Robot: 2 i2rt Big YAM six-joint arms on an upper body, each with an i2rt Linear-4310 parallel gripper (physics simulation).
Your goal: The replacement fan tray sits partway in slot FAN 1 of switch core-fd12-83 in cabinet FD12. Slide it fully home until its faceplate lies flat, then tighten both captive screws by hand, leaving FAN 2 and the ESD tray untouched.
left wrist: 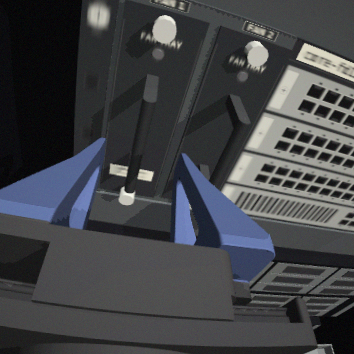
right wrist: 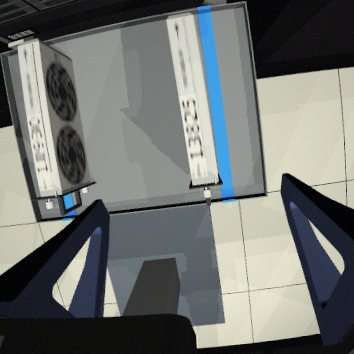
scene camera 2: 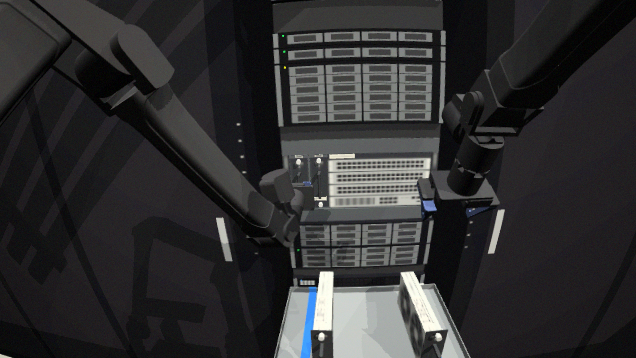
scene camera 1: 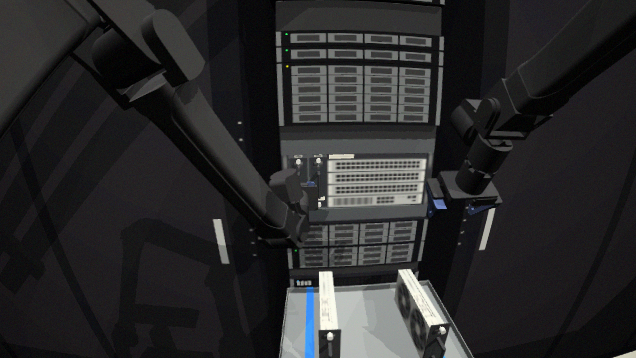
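Note:
The FAN 1 tray (left wrist: 167, 107) has a dark faceplate, an upright black handle (left wrist: 138, 142), a white upper captive screw (left wrist: 164, 30) (scene camera 1: 298, 161) (scene camera 2: 298, 162) and a lower one (left wrist: 127, 196). Whether the faceplate lies flat cannot be told. My left gripper (left wrist: 141, 154) is open, its blue fingertips on either side of the handle's lower part, with nothing held. The FAN 2 tray (left wrist: 205, 127) is beside it on the right. My right gripper (right wrist: 190, 194) (scene camera 1: 456, 207) (scene camera 2: 450, 210) is open and empty, right of the switch. The ESD tray (right wrist: 107, 125) (scene camera 1: 365, 300) (scene camera 2: 370, 305) is below.
Two loose fan units stand on the ESD tray, one at left in scene camera 1 (scene camera 1: 326, 305) and one at right (scene camera 1: 429, 315). White line cards (scene camera 1: 377, 177) (scene camera 2: 380, 177) (left wrist: 305, 135) fill the switch right of FAN 2. Drive shelves lie above and below the switch.

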